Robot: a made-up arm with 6 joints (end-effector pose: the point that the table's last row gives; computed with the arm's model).
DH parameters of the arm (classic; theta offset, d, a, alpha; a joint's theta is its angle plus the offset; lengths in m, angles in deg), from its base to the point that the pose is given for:
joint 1: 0 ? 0 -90
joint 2: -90 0 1.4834 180
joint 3: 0 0 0 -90
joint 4: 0 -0.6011 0 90
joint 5: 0 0.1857 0 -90
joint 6: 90 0 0 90
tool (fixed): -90 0 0 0
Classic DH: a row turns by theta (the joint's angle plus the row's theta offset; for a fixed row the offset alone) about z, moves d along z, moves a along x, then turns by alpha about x.
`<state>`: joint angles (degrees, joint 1 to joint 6).
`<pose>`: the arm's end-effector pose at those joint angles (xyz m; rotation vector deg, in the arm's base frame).
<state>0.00 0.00 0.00 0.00 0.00 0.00</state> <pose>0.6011 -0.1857 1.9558 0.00 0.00 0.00</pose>
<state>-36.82 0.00 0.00 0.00 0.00 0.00</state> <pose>0.3699 -0.5089 1.9558 0.00 0.00 -36.82</pose>
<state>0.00 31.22 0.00 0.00 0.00 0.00</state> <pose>1.2829 -0.1857 1.4294 0.00 31.22 0.00</pose>
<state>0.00 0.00 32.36 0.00 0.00 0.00</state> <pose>0.5078 -0.1857 2.2775 0.00 -32.36 0.00</pose>
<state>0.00 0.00 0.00 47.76 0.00 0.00</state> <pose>0.6011 -0.1248 2.0933 -47.76 0.00 0.00</pose>
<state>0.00 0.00 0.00 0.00 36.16 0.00</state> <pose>0.6011 -0.1857 1.9558 0.00 -36.16 0.00</pose>
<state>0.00 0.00 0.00 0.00 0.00 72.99</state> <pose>0.6011 -0.1857 1.9558 -72.99 0.00 0.00</pose>
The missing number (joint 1, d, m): 0.4724
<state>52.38 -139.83 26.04 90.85 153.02 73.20</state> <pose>-0.9698 -1.2539 -0.6944 11.48 26.55 75.92</pose>
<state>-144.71 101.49 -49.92 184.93 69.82 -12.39</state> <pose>-0.6426 -0.6815 -0.0967 20.93 -36.92 41.95</pose>
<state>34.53 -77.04 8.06 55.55 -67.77 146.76</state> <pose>-1.2148 -0.9633 1.4171 -150.56 19.08 -32.18</pose>
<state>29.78 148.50 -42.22 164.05 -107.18 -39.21</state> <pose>0.0632 0.2419 -0.7307 139.37 -15.98 -108.68</pose>
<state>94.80 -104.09 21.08 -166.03 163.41 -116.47</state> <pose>-0.0333 -1.7573 0.6285 -70.64 -12.40 97.30</pose>
